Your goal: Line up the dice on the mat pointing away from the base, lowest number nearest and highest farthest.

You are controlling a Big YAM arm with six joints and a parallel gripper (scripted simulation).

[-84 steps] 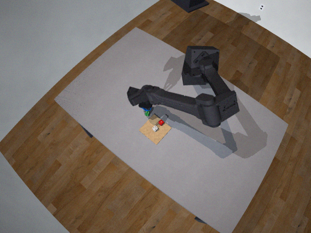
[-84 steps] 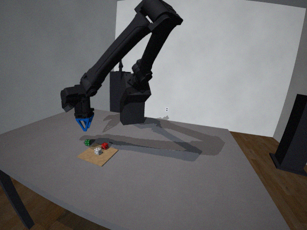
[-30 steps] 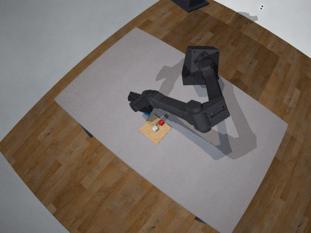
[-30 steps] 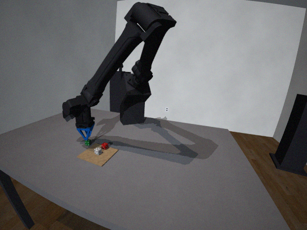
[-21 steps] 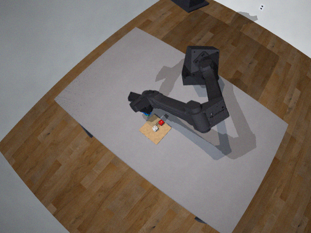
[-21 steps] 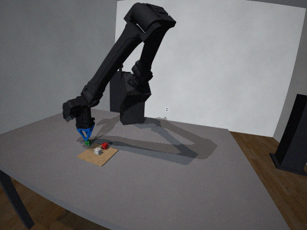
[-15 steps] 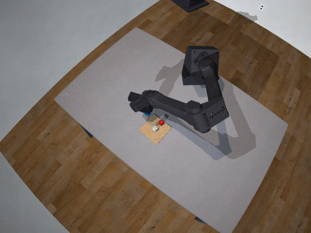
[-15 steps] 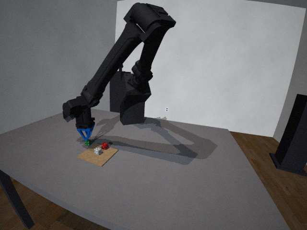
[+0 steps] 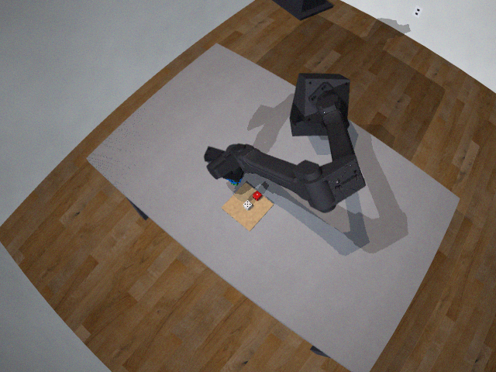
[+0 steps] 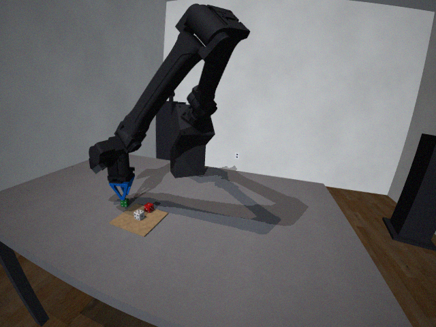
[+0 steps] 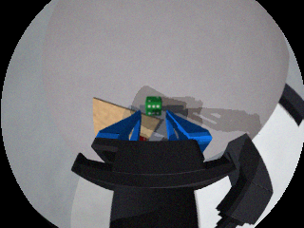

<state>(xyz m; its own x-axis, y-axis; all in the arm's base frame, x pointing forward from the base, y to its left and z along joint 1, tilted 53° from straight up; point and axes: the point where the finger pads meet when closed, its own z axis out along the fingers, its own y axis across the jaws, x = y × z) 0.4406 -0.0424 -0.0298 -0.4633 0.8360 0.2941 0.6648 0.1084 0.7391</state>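
The green die is 3 cm below my hand. The rest, counted from my hand: tan mat 2 cm ahead, 11 cm to the left, 4 cm below; then red die 3 cm behind, 10 cm to the left, 3 cm below; then white die 2 cm ahead, 11 cm to the left, 3 cm below.
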